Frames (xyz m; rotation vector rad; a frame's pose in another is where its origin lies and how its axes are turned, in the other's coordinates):
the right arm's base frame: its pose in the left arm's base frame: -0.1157 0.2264 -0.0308 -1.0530 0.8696 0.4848
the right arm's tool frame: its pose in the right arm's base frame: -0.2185 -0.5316 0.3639 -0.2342 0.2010 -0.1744
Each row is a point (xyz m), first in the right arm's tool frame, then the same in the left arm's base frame.
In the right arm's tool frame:
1: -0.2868 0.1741 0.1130
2: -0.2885 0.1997 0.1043
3: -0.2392 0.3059 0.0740
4: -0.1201 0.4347 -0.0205
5: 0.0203 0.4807 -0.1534
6: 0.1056 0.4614 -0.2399
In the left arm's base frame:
1: 0.0109 0.5545 0.5901
2: -0.0108 0.5517 0.5742
3: -0.0634 0.5291 0.4676
4: -0.1089 0.4302 0.3007
5: -0.0966 0.2733 0.1794
6: -0.0583 0.1636 0.1390

